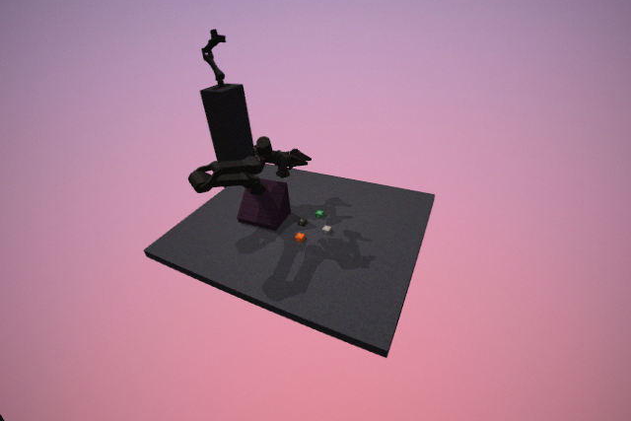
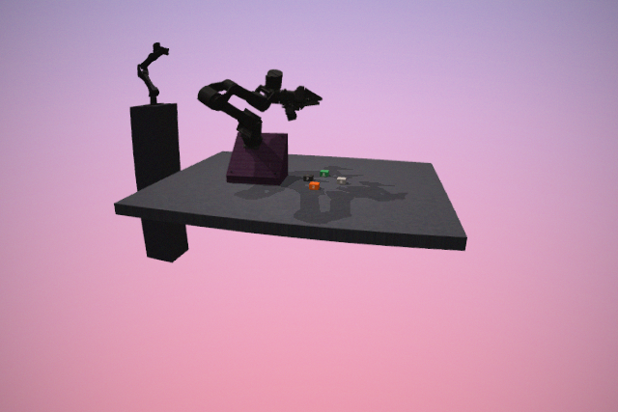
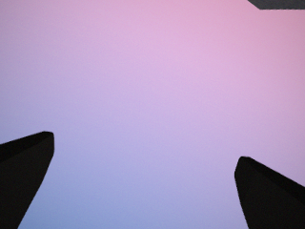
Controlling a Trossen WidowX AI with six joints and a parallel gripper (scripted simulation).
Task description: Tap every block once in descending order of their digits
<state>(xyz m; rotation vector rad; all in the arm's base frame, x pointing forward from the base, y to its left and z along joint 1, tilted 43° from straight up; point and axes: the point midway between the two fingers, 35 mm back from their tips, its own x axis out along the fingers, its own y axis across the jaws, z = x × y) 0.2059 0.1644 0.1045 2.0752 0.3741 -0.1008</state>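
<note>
Right now the green block is 29 cm below my gripper tip, 3 cm to the left of it and 1 cm ahead of it. The rest, counted from my gripper tip: black block: 29 cm below, 6 cm to the right, 3 cm behind; grey block marked 4: 29 cm below, 10 cm ahead, 6 cm to the right; orange block marked 2: 29 cm below, 16 cm to the right, 2 cm ahead.
</note>
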